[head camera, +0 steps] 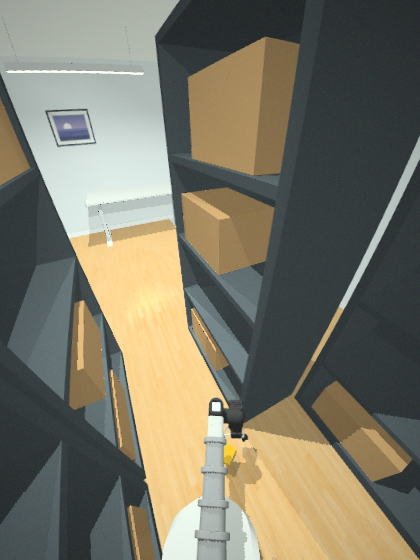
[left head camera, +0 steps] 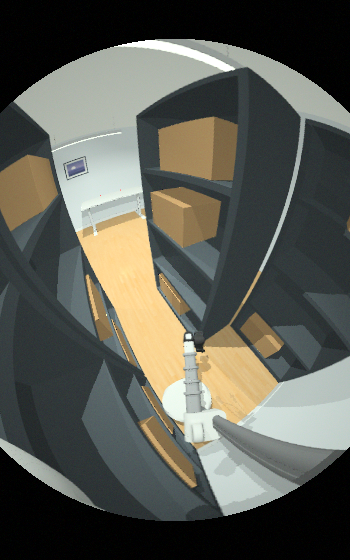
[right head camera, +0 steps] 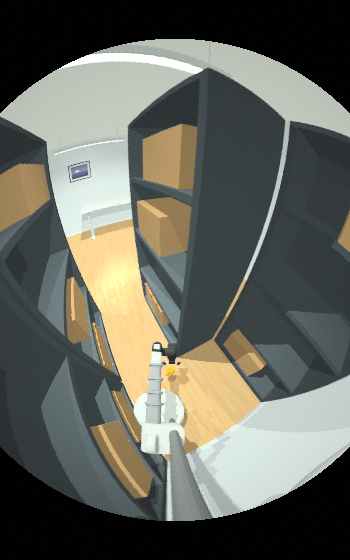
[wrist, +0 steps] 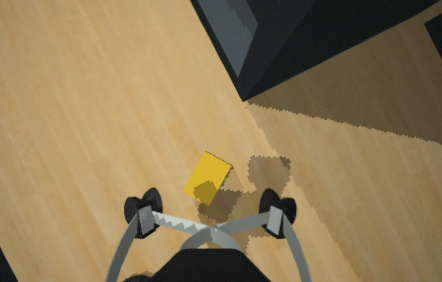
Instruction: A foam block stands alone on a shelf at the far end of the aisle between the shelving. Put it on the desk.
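Places are measured from the robot's base along level axes (x down, y back, z left), in millimetres.
Where they show: gripper, fingertip midpoint: [left head camera: 195, 351] [right head camera: 170, 363] [wrist: 211, 204].
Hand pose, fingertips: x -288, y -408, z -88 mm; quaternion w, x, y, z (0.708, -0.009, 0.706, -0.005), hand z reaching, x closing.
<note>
After its pixels a point has its place.
A yellow foam block [head camera: 229, 454] {x -18, y -393, z -84 mm} [right head camera: 170, 371] {x -18, y -391, z -89 mm} [wrist: 207, 177] {x -18, y -399, z -79 mm} lies on the wooden floor near the corner of the right shelving. In the head camera view the arm partly covers it. It does not show clearly in the left head camera view. My gripper [head camera: 236, 435] {x -288, y -408, z -88 mm} [right head camera: 171, 362] {x -288, y -408, z -88 mm} [wrist: 211, 204] {x -288, y -408, z -88 mm} is open, with its two fingertips apart and no thing between them. It points down above the floor, and the block shows just ahead of the fingertips, a little left of their middle, in the wrist view. A white desk [head camera: 127, 198] {x -692, y -3158, z 1408 mm} [left head camera: 111, 200] stands against the far wall.
Dark shelving with cardboard boxes [head camera: 227, 112] {x -1568, y -836, z -16 mm} [left head camera: 186, 150] {x -1540, y -850, z -8 mm} stands right of the aisle, its end panel [head camera: 345, 150] {x -1492, y -626, z -275 mm} close to the gripper. More dark shelving with boxes [head camera: 87, 360] {x -731, y -543, z 565 mm} lines the left side. Another low box [head camera: 370, 452] {x -233, y -372, z -795 mm} sits at the right. The aisle floor [head camera: 150, 300] {x 27, y -1732, z 770 mm} runs toward the desk.
</note>
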